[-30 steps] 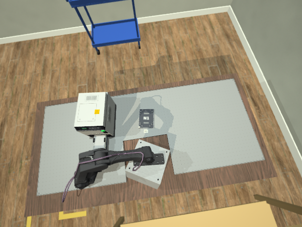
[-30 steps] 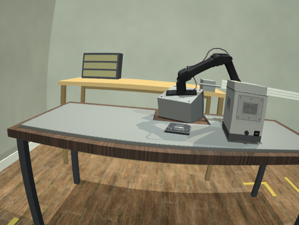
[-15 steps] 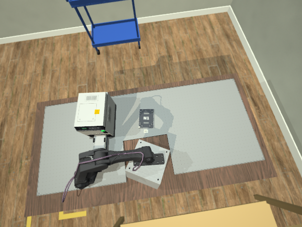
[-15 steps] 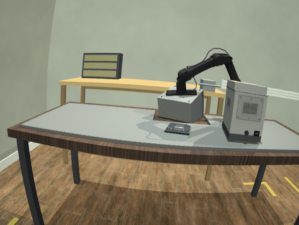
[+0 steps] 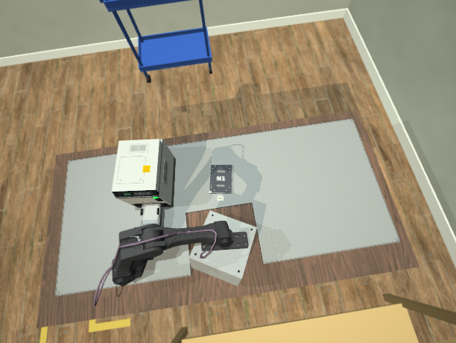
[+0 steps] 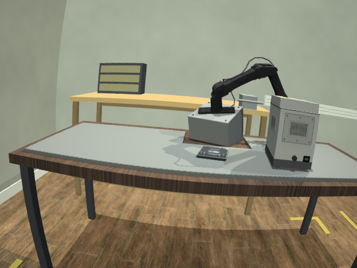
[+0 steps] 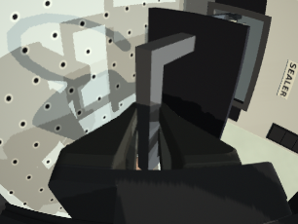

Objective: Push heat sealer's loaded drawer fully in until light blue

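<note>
My hand is 10 cm short of the sealer drawer and 1 cm above it. The rest, counted from my hand: dark plate (27 cm ahead, 36 cm to the right, 7 cm below).
</note>
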